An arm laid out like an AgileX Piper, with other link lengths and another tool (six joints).
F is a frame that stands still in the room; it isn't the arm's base.
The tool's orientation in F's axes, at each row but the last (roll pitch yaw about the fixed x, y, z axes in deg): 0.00 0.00 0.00; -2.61 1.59 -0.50; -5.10 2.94 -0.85; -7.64 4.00 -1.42; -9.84 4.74 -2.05; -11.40 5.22 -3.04; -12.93 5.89 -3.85
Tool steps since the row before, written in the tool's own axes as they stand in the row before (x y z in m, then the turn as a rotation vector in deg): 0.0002 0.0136 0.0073 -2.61 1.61 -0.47; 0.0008 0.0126 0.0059 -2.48 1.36 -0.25; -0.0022 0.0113 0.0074 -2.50 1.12 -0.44; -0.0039 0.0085 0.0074 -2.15 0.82 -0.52; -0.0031 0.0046 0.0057 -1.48 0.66 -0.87; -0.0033 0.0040 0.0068 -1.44 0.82 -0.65; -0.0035 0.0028 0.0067 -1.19 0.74 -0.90
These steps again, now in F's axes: 0.0002 0.0136 0.0073 -2.61 1.61 -0.47; 0.0011 0.0128 0.0053 -2.48 1.37 -0.24; -0.0017 0.0119 0.0065 -2.51 1.11 -0.41; -0.0032 0.0095 0.0065 -2.17 0.80 -0.47; -0.0025 0.0056 0.0051 -1.54 0.56 -0.84; -0.0025 0.0054 0.0062 -1.47 0.75 -0.66; -0.0026 0.0044 0.0062 -1.25 0.61 -0.92
